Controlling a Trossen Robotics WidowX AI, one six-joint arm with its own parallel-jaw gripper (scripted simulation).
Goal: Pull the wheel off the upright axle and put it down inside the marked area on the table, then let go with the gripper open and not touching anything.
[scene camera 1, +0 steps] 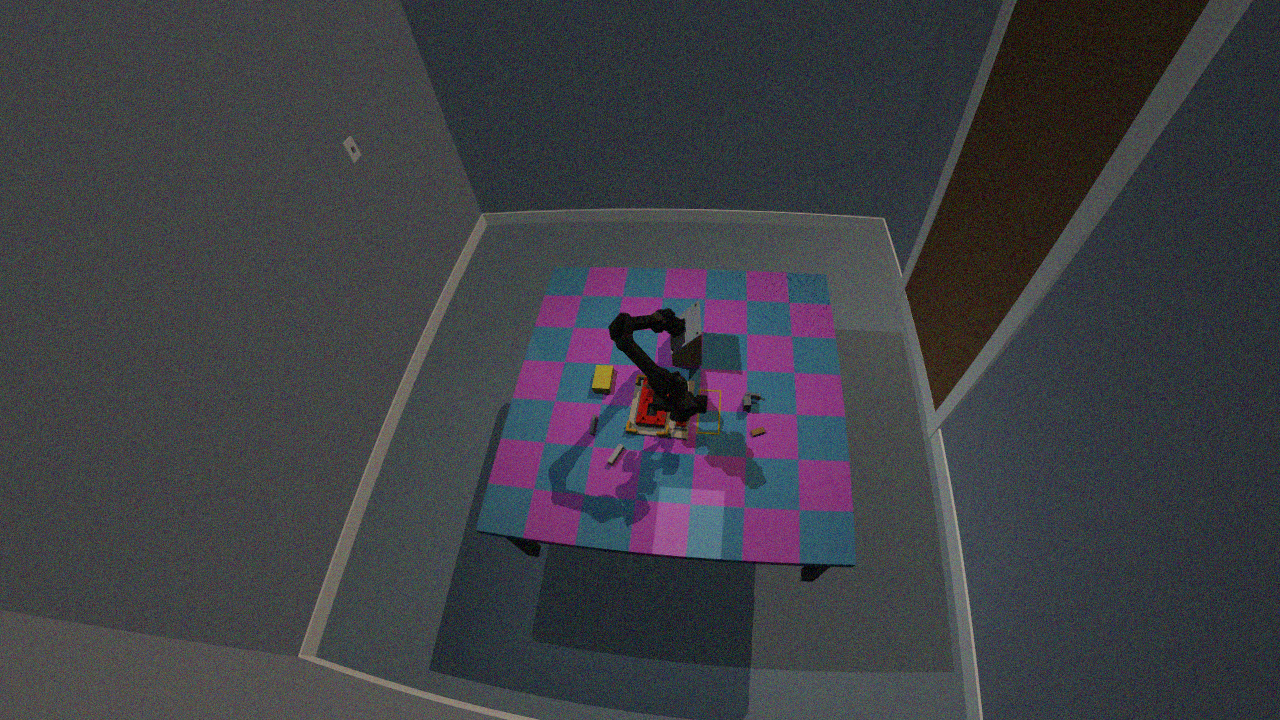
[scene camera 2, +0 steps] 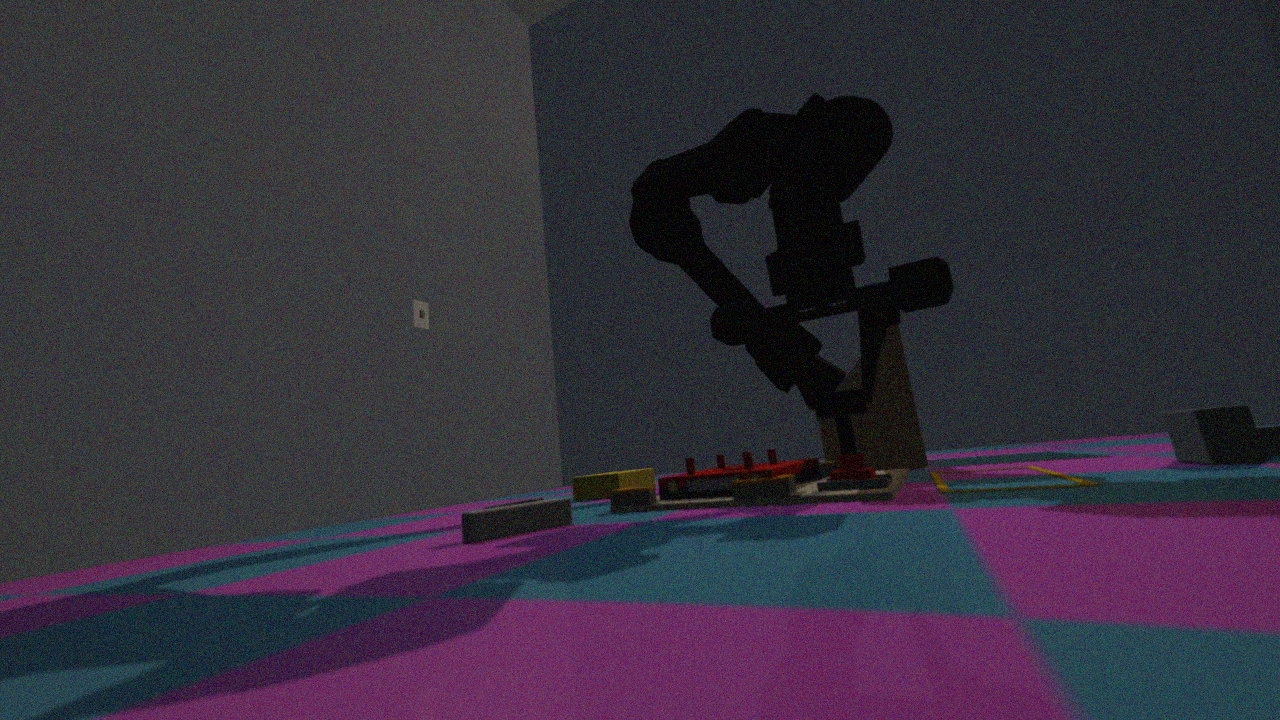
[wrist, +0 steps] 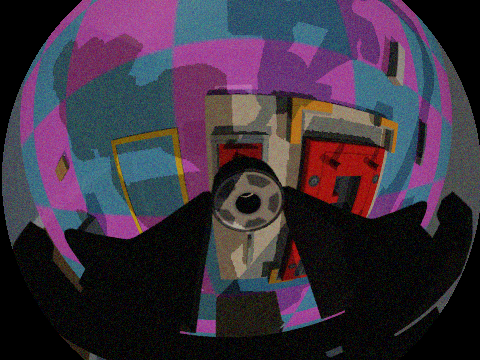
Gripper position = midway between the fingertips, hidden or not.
My gripper [scene camera 2: 840,406] carries a wheel [wrist: 243,174]. Also in view: a red fixture [scene camera 1: 646,416] and an axle [scene camera 2: 851,466].
The red fixture also shows in the wrist view [wrist: 344,173]. My gripper also shows in the wrist view [wrist: 246,196]. Scene camera 1 does not show the wheel, which is hidden by my gripper.
